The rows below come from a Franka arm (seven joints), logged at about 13 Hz.
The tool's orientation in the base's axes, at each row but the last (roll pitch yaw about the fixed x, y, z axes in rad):
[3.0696, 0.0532, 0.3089]
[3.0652, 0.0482, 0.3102]
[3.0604, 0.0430, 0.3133]
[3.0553, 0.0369, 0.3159]
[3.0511, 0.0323, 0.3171]
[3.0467, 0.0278, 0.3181]
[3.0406, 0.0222, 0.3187]
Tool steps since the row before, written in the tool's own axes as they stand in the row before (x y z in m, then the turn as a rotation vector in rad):
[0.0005, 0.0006, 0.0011, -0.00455, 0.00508, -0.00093]
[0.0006, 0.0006, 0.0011, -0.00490, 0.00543, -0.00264]
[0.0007, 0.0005, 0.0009, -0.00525, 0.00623, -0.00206]
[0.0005, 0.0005, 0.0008, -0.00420, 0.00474, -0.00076]
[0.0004, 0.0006, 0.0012, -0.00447, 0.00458, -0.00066]
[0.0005, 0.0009, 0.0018, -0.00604, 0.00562, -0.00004]
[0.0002, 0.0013, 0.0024, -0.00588, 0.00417, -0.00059]
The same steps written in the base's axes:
[0.0006, -0.0005, -0.0011, -0.00274, -0.00612, 0.00153]
[0.0007, -0.0005, -0.0011, -0.00293, -0.00641, 0.00328]
[0.0008, -0.0003, -0.0009, -0.00302, -0.00733, 0.00278]
[0.0006, -0.0004, -0.0008, -0.00250, -0.00572, 0.00132]
[0.0006, -0.0006, -0.0012, -0.00281, -0.00566, 0.00121]
[0.0008, -0.0009, -0.0017, -0.00397, -0.00719, 0.00074]
[0.0006, -0.0014, -0.0023, -0.00428, -0.00572, 0.00114]

